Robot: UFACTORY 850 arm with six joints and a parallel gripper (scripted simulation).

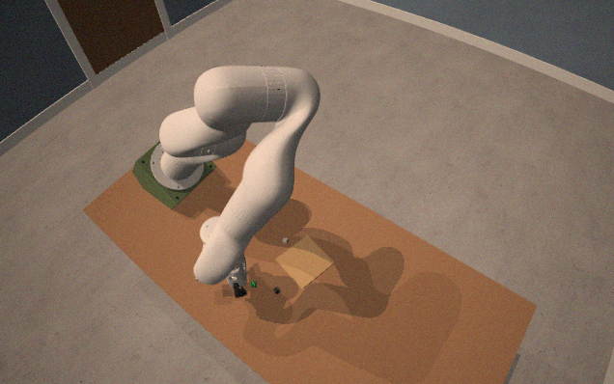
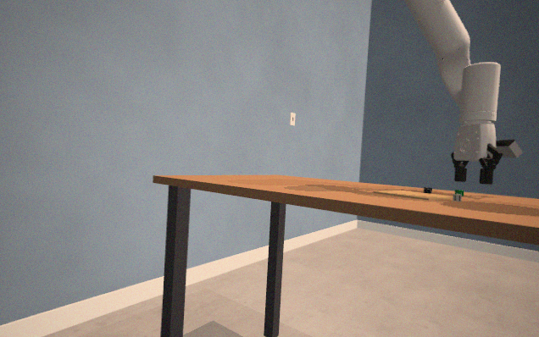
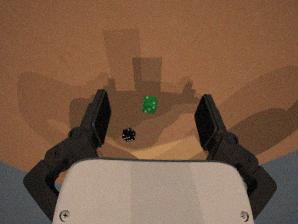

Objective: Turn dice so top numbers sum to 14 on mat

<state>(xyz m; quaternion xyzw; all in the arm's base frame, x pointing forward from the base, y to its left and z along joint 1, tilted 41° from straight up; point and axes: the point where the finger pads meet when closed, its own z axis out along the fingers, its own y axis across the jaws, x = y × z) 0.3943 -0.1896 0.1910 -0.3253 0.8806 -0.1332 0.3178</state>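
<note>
Now: the green die 30 mm ahead of my hand, 20 mm to the left of it and 40 mm below it. From my hand the other things lie so: white die 30 mm ahead, 210 mm to the left, 40 mm below; black die 100 mm ahead, 40 mm to the left, 40 mm below; mat 120 mm ahead, 180 mm to the left, 50 mm below.
</note>
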